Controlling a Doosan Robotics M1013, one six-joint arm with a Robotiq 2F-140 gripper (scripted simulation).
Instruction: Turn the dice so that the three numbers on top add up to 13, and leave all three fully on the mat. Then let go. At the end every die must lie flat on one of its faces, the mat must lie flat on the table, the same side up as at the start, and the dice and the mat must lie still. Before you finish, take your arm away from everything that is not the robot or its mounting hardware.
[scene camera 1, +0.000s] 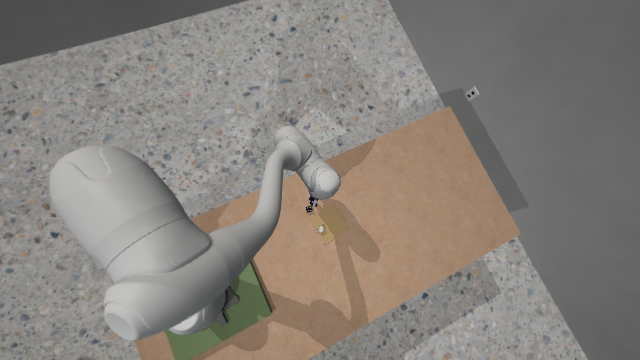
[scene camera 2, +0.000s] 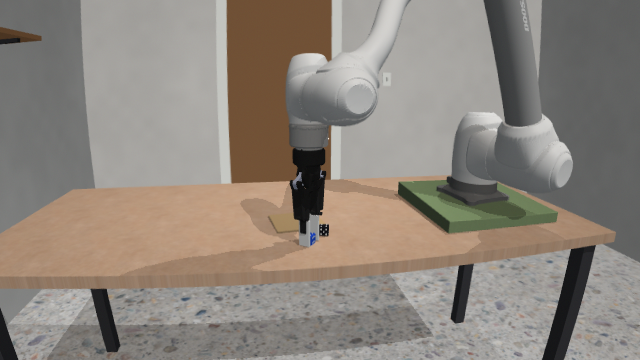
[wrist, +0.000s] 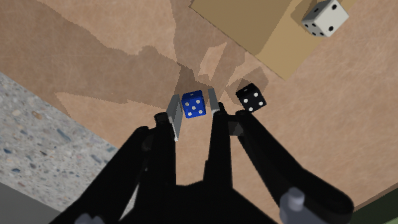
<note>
In view: my gripper (scene camera 2: 309, 242) and a tan mat (scene camera 1: 331, 220).
My gripper also shows in the wrist view (wrist: 195, 101).
</note>
